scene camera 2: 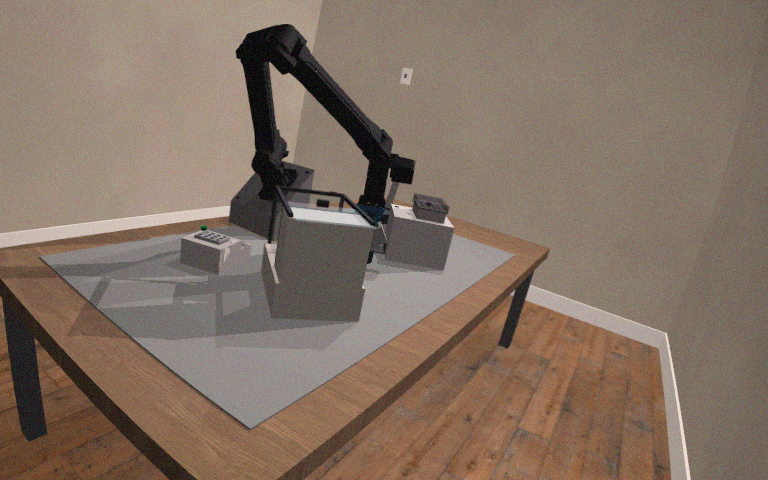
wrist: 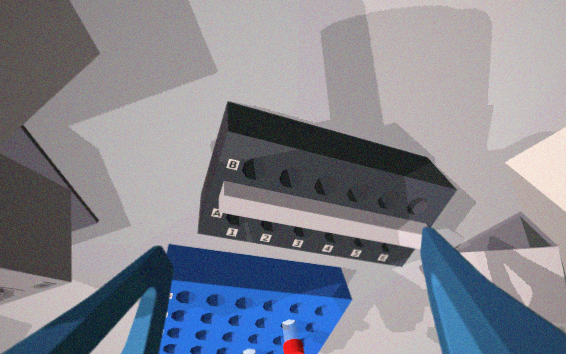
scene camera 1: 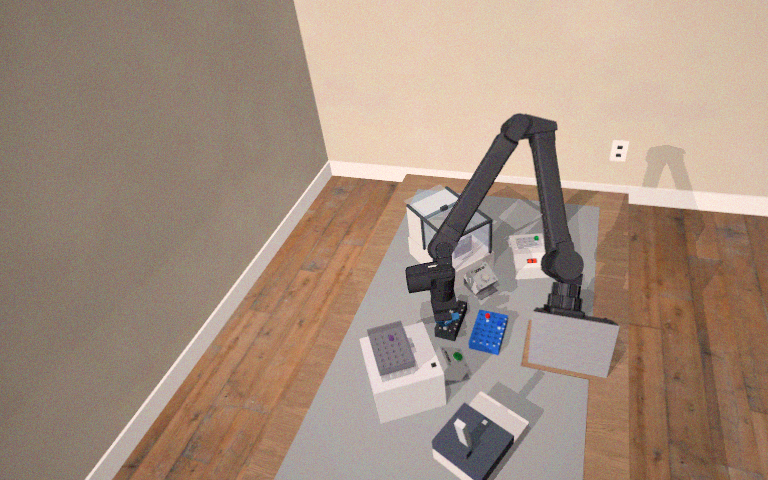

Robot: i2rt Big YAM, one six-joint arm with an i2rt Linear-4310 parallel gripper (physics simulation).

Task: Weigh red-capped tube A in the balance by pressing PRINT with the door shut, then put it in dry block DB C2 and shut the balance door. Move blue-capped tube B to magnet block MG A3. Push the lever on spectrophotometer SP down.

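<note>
My gripper point(scene camera 1: 450, 318) point(wrist: 287, 248) is open and empty, its blue fingers over the black magnet block point(scene camera 1: 446, 333) point(wrist: 325, 152) and the near edge of the blue rack. The blue rack point(scene camera 1: 481, 345) point(wrist: 260, 280) holds red-capped tube A point(scene camera 1: 487, 315) point(wrist: 293, 346). A clear tube tip point(wrist: 249, 352) shows at the bottom edge of the wrist view; its cap is cut off there. Magnet block row A, 1 to 6, looks empty. The balance point(scene camera 1: 416, 240) point(scene camera 2: 320, 266) has glass panels; its door state is unclear. The grey dry block point(scene camera 1: 403, 362) point(scene camera 2: 430, 209) sits on a white box. The spectrophotometer's white lever point(scene camera 1: 461, 432) stands upright.
A small grey unit with a green button point(scene camera 1: 457, 356) lies between the white box point(scene camera 1: 410, 396) and the blue rack. A knob unit point(scene camera 1: 480, 280) stands near the balance. A white keypad unit point(scene camera 1: 527, 270) point(scene camera 2: 199, 255) stands near the arm base. The spectrophotometer point(scene camera 1: 487, 447) is in the foreground.
</note>
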